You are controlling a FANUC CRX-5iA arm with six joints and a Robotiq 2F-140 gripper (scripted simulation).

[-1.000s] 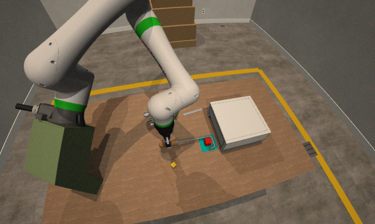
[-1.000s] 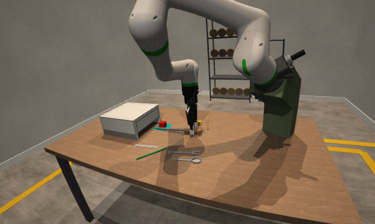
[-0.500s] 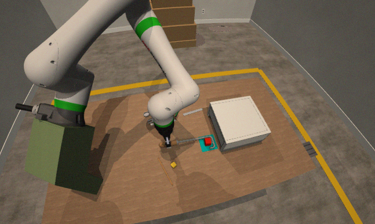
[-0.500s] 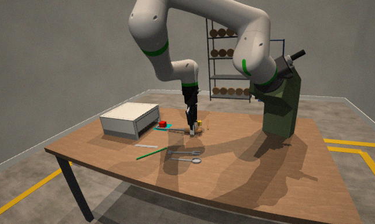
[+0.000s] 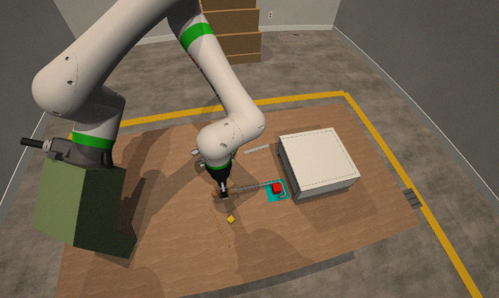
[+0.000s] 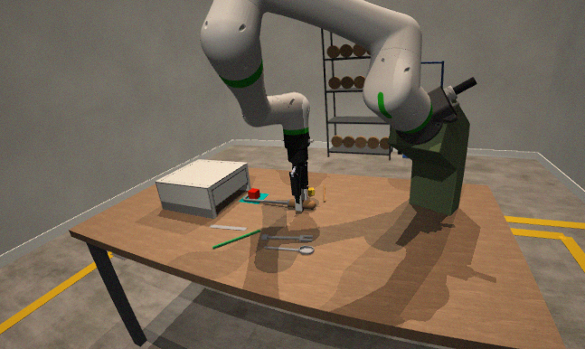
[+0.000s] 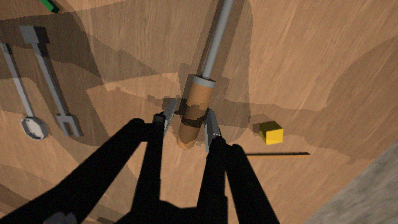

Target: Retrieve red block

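The yellow cube lies 13 cm to the right of my hand, 3 cm below it and 2 cm ahead of it. Round my hand: red block 24 cm ahead, 2 cm to the right, 2 cm below; teal square 25 cm ahead, 4 cm below, 1 cm to the right; fork 21 cm to the left, 5 cm behind, 3 cm below.
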